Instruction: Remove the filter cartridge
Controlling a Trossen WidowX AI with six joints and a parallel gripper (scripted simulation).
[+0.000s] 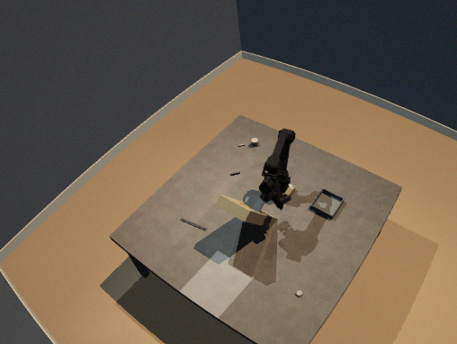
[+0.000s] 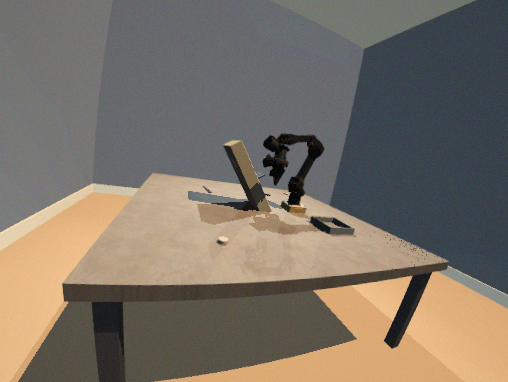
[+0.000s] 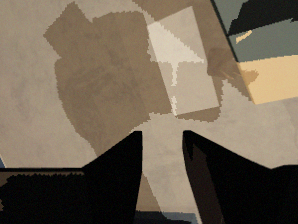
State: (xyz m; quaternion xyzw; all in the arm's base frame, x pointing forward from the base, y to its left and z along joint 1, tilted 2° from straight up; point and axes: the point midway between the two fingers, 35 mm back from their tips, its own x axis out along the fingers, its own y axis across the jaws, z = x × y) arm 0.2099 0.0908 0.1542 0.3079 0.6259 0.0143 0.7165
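The filter cartridge lies 14 cm ahead of my gripper tip, 14 cm to the right of it and 8 cm above it. From my gripper tip the other things lie so: grey tray 25 cm behind, 18 cm to the left, 14 cm below; cream service panel 10 cm ahead, 14 cm to the right, 1 cm above.
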